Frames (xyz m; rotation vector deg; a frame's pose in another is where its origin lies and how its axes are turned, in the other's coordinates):
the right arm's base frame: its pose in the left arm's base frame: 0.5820 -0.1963 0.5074 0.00 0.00 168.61
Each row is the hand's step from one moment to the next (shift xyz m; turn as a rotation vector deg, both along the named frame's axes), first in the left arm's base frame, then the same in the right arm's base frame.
Working: the left arm's base frame: its pose in the right arm's base frame: 0.6093 -0.0775 -0.5074 0.00 0.00 -168.61

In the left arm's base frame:
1: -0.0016 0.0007 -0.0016 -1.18 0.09 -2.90
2: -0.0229 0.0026 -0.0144 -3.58 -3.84 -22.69
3: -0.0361 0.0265 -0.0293 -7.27 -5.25 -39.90
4: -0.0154 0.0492 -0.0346 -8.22 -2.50 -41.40
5: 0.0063 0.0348 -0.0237 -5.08 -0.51 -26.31
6: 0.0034 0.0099 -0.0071 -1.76 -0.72 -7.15
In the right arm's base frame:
1: 0.0017 -0.0004 -0.0016 1.17 0.14 -2.90
2: 0.0230 0.0020 -0.0144 2.75 4.47 -22.69
3: 0.0406 -0.0188 -0.0293 6.09 6.58 -39.90
4: 0.0248 -0.0452 -0.0346 7.56 4.07 -41.40
5: 0.0007 -0.0354 -0.0237 4.88 1.50 -26.31
6: -0.0014 -0.0104 -0.0071 1.58 1.05 -7.15

